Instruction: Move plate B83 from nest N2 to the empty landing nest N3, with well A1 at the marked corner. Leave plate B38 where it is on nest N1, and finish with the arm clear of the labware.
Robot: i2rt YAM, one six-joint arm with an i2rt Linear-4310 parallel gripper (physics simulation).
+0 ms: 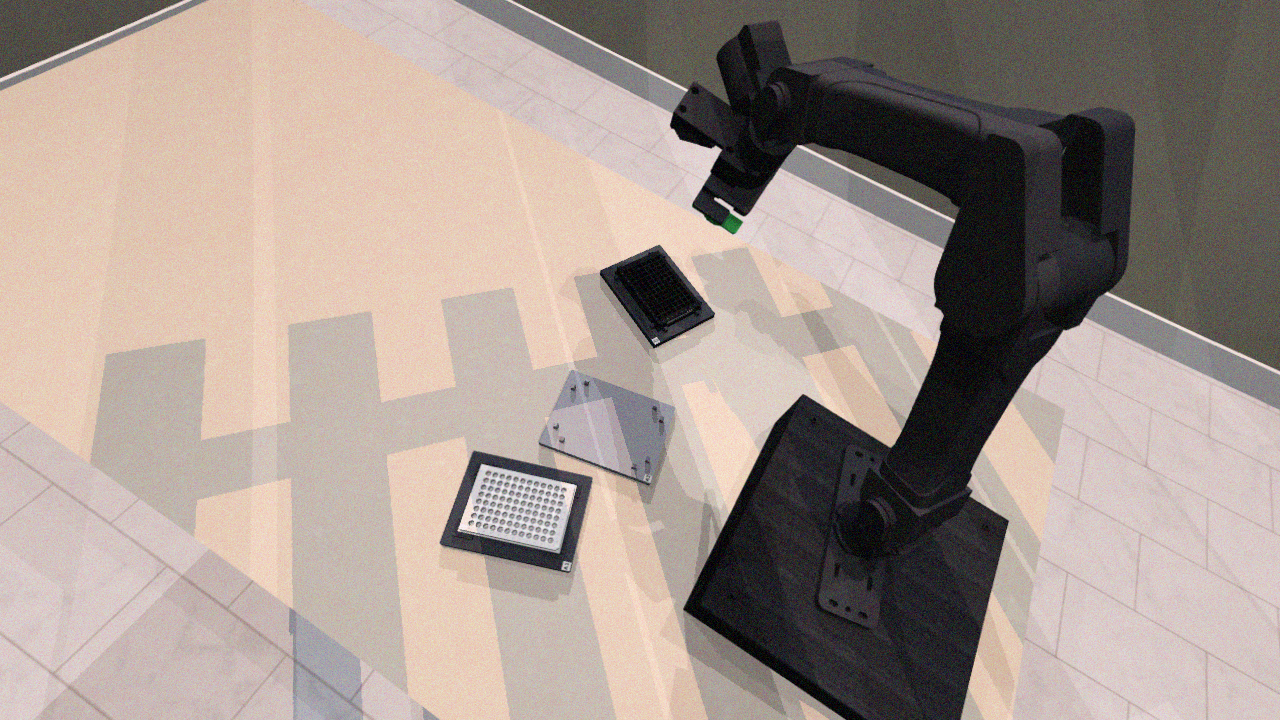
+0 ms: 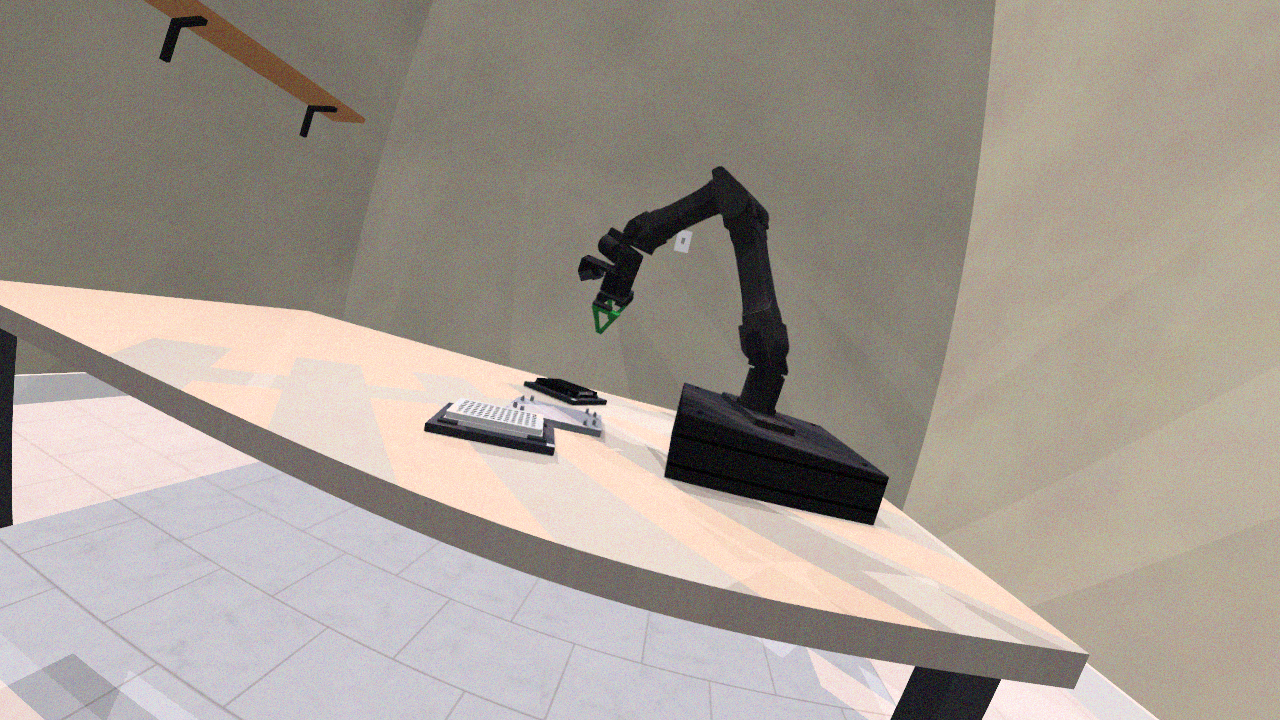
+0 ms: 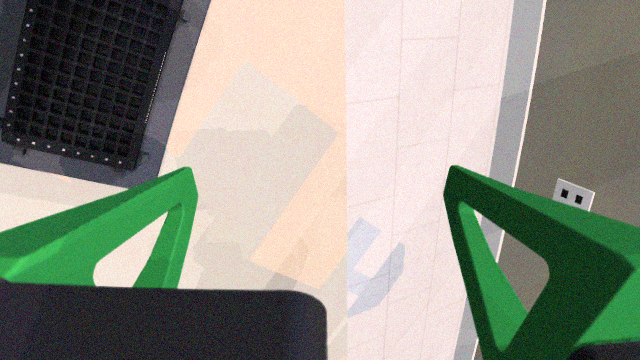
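Observation:
A black well plate [image 1: 659, 288] [image 2: 565, 388] [image 3: 92, 75] sits on a dark nest [image 1: 689, 325] [image 3: 167, 95] at the back. A white well plate [image 1: 519, 506] [image 2: 494, 418] sits on another dark nest [image 1: 456, 537] [image 2: 487, 439] nearest the front. The empty grey nest [image 1: 617, 429] [image 2: 563, 416] with small upright pins lies between them. The plate numbers and nest names are not readable, so I cannot tell which plate is B83. My gripper [image 1: 732, 223] [image 2: 603, 327] [image 3: 320, 180] has green fingers spread wide, open and empty. It hangs above the table's back edge, to the side of the black plate.
The arm's black base box [image 1: 751, 573] [image 2: 774, 456] stands on the table, right of the nests. A wooden shelf [image 2: 259, 67] is high on the wall. A wall outlet [image 2: 682, 240] [image 3: 573, 194] shows behind the arm.

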